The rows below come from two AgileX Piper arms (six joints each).
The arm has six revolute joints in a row. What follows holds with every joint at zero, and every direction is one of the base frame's.
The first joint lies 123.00 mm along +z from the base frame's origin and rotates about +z.
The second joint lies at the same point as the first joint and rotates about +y.
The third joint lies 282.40 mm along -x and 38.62 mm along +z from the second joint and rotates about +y.
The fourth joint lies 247.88 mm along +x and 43.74 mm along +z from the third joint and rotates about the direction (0.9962, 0, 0.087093).
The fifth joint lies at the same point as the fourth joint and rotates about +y.
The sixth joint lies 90.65 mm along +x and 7.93 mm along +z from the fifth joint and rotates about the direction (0.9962, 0, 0.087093).
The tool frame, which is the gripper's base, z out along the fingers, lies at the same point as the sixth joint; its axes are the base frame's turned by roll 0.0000, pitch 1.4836 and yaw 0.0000 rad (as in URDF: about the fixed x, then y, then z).
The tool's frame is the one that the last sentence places.
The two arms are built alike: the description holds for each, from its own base.
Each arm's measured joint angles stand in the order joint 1, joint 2, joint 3, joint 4, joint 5, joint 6.
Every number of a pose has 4 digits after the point. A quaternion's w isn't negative.
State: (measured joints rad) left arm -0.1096 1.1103 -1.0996 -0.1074 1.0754 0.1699; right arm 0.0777 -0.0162 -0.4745 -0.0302 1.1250 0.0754
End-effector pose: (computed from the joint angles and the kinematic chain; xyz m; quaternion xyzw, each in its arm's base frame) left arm 0.2045 -0.0311 0.3582 0.1224 0.9502 -0.0440 0.2831; right arm -0.0071 -0.0030 0.2651 0.0000 0.8717 0.0224 0.4894
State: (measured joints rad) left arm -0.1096 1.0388 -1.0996 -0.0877 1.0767 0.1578; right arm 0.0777 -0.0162 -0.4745 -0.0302 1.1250 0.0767
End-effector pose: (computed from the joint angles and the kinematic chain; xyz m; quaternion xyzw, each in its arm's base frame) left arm 0.1873 -0.0277 0.3721 0.1189 0.9405 -0.0356 0.3162; right arm -0.0071 -0.0030 0.2651 0.0006 0.8717 0.0227 0.4894
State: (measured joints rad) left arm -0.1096 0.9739 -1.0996 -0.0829 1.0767 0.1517; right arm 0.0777 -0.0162 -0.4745 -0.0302 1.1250 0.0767
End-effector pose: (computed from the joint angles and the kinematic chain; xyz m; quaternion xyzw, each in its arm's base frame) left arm 0.1709 -0.0255 0.3838 0.1164 0.9301 -0.0337 0.3467; right arm -0.0071 -0.0030 0.2651 0.0006 0.8717 0.0227 0.4894
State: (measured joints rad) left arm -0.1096 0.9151 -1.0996 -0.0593 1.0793 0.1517; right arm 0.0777 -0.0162 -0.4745 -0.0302 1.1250 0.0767
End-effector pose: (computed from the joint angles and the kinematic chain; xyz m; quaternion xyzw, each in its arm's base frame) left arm 0.1555 -0.0219 0.3932 0.1176 0.9202 -0.0216 0.3728; right arm -0.0071 -0.0030 0.2651 0.0006 0.8717 0.0227 0.4894
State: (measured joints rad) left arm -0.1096 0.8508 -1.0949 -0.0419 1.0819 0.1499; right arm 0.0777 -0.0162 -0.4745 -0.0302 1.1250 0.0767
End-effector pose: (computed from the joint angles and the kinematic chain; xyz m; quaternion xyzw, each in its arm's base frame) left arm 0.1381 -0.0186 0.4011 0.1170 0.9094 -0.0128 0.3990; right arm -0.0071 -0.0030 0.2651 0.0006 0.8717 0.0227 0.4894
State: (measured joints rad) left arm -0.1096 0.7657 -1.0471 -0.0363 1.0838 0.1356; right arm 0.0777 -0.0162 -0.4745 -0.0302 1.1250 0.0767
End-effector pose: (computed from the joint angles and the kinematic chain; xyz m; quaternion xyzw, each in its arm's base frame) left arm 0.1168 -0.0158 0.3978 0.1102 0.9030 -0.0127 0.4150; right arm -0.0071 -0.0030 0.2651 0.0006 0.8717 0.0227 0.4894
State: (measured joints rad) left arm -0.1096 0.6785 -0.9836 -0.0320 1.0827 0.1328; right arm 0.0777 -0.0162 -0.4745 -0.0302 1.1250 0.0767
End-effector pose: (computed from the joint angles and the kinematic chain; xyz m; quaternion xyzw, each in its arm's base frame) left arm 0.0970 -0.0133 0.3886 0.1086 0.8980 -0.0110 0.4262; right arm -0.0071 -0.0030 0.2651 0.0006 0.8717 0.0227 0.4894
